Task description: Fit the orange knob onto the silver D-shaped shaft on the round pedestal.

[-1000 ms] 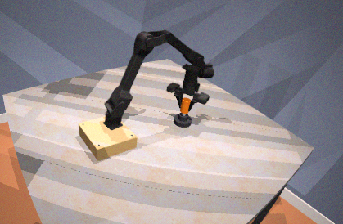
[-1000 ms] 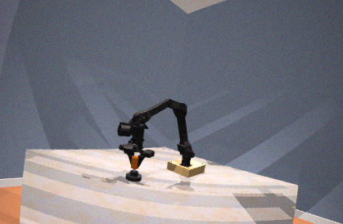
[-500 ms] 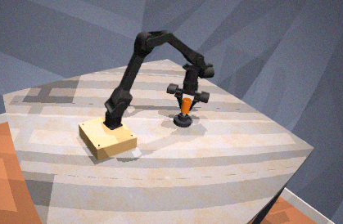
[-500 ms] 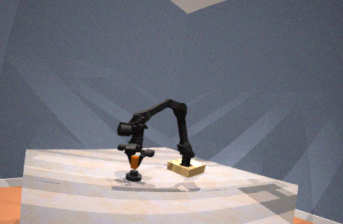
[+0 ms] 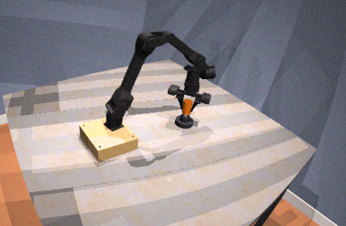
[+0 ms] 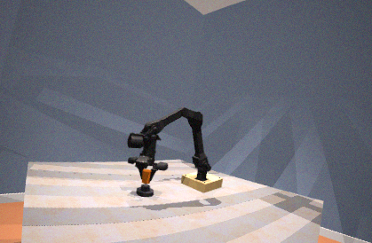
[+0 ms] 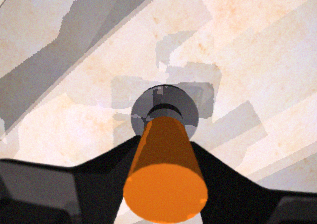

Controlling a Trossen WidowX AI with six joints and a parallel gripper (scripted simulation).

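My gripper tip is 40 mm above the round pedestal. The rest, counted from my gripper tip: orange knob: 30 mm above.
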